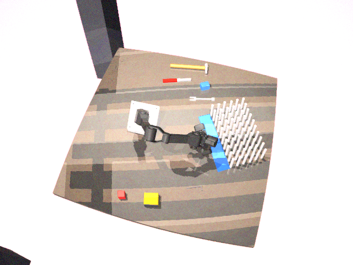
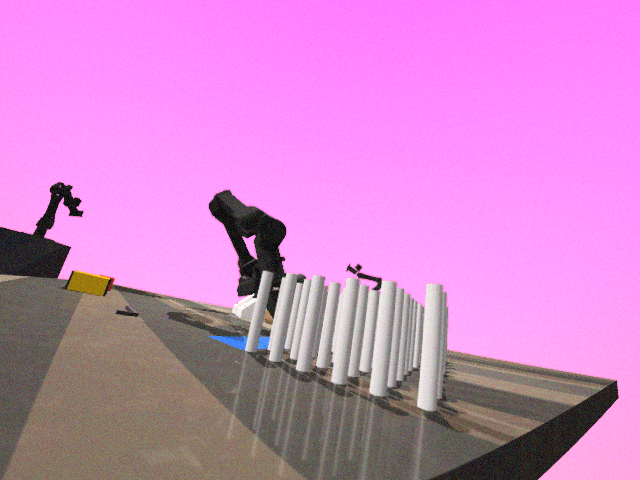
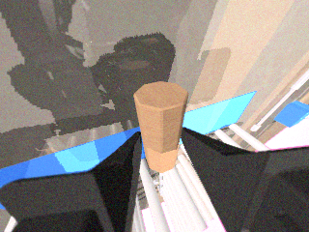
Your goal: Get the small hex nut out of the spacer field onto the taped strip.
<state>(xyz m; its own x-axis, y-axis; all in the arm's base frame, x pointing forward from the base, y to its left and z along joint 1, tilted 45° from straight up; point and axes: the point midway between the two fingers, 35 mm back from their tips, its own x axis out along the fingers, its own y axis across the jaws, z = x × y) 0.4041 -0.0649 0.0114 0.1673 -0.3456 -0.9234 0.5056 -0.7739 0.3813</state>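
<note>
Right now the blue taped strip is 50 mm ahead of my gripper tip, 30 mm to the left of it and 30 mm below it. Round my gripper tip: bent key: 300 mm to the right, 30 mm below, 30 mm ahead; then white forked tool: 330 mm to the left, 100 mm behind, 30 mm below; then short wooden-handled tool: 90 mm ahead, 50 mm to the left.
</note>
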